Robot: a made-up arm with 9 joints. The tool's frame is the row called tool. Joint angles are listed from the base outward.
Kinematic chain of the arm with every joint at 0, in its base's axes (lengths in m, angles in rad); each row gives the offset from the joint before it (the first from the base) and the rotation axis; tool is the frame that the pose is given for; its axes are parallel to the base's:
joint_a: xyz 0 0 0.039 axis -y
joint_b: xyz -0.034 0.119 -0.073 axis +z
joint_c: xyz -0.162 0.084 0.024 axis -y
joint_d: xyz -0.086 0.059 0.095 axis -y
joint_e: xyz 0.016 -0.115 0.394 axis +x
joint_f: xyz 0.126 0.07 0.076 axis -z
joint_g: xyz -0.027 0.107 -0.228 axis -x
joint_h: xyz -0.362 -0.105 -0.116 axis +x
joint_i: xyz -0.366 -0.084 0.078 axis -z
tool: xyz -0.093 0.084 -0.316
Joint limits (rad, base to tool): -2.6..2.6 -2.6..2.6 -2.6..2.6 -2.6..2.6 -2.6..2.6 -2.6..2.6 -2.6..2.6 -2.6..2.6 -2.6..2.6
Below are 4 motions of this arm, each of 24 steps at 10 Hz.
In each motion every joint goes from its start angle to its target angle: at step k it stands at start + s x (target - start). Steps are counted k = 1, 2, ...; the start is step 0. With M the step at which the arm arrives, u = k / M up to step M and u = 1 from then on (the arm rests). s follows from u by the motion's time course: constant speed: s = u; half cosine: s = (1 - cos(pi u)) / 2; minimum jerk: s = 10 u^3 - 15 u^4 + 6 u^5.
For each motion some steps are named. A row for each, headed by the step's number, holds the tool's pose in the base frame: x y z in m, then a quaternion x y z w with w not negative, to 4 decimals.
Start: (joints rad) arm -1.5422 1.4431 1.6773 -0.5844 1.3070 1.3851 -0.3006 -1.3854 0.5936
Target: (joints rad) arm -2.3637 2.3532 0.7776 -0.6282 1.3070 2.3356 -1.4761 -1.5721 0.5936
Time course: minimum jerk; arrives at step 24
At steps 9, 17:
9: 0.8319 -0.9423 0.5266 0.0708 0.9286 0.2734 0.2409
17: 1.1848 -0.1615 -0.0159 0.2712 -0.8644 -0.4218 0.0363

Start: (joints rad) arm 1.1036 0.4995 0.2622 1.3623 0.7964 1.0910 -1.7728 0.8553 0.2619
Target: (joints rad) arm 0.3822 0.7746 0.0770 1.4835 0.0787 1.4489 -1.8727 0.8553 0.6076
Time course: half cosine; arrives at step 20
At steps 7, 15, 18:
7: -1.0210 0.1509 -1.0410 -0.5955 -0.2591 -0.6805 0.3394
15: -1.2774 0.2419 -0.2414 -0.7263 -0.1036 -0.5582 0.3877
18: -1.2607 0.2555 -0.0698 -0.7487 -0.0695 -0.5310 0.3908

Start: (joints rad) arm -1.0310 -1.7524 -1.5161 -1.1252 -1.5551 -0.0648 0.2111 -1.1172 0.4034
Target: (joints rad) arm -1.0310 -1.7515 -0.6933 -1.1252 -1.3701 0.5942 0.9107 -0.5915 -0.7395
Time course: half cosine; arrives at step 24
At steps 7, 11, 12, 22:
7: -0.1566 -0.6050 0.4575 0.1005 0.6800 0.5068 0.5202
11: 0.1485 -0.5075 0.5432 0.0751 0.7437 0.5684 0.3440
12: 0.2272 -0.4635 0.5559 0.0718 0.7605 0.5756 0.2919
22: 0.6559 0.0170 0.4776 -0.0949 -0.8621 -0.4883 0.0967

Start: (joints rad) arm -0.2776 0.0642 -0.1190 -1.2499 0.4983 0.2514 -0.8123 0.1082 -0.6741
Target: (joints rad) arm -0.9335 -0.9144 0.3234 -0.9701 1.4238 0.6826 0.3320 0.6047 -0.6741
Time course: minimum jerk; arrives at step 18
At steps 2, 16, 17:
2: -0.0248 0.8621 0.8055 0.5003 0.4036 -0.3325 0.6901
16: 1.0568 0.6218 0.4255 0.3538 0.0778 -0.7920 0.4914
17: 1.0621 0.6172 0.4232 0.3521 0.0741 -0.7941 0.4898

